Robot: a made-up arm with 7 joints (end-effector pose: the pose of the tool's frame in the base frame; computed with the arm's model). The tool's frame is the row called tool.
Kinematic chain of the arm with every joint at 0, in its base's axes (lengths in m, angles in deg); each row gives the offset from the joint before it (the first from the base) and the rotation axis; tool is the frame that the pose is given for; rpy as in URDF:
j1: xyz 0.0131 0.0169 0.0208 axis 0 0.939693 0.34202
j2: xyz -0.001 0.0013 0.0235 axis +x
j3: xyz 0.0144 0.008 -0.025 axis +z
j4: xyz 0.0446 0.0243 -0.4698 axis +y
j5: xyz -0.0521 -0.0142 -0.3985 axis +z
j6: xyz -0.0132 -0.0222 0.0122 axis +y
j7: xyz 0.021 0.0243 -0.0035 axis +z
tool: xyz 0.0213 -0.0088 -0.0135 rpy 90 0 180
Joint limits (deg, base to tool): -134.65..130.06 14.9..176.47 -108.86..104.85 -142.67..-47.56 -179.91..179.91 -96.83..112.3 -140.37..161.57
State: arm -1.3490 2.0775 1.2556 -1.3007 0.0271 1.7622 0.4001
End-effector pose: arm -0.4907 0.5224 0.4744 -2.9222 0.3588 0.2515
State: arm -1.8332 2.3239 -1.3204 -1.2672 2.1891 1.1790 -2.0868
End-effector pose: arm 0.0717 0.6780 0.4001 0.3299 0.2890 1.5856
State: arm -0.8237 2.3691 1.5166 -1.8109 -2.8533 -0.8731 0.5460
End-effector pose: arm -0.4100 0.1097 0.5284 -0.0721 1.5578 -1.6470
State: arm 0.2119 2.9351 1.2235 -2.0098 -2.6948 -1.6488 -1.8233
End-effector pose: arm 0.2612 -0.2837 0.4713 -1.2340 0.0169 1.0864
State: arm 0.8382 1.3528 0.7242 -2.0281 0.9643 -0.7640 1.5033
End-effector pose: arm 0.2667 0.5404 0.0349 -1.3598 1.7522 -0.1587
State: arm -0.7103 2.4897 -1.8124 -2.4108 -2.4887 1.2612 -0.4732
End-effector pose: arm 0.0882 0.4214 0.0081 0.8416 -2.3504 0.2818
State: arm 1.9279 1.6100 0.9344 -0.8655 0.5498 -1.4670 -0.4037
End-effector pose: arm -0.0309 0.8280 0.1260 0.4381 0.1207 1.3149
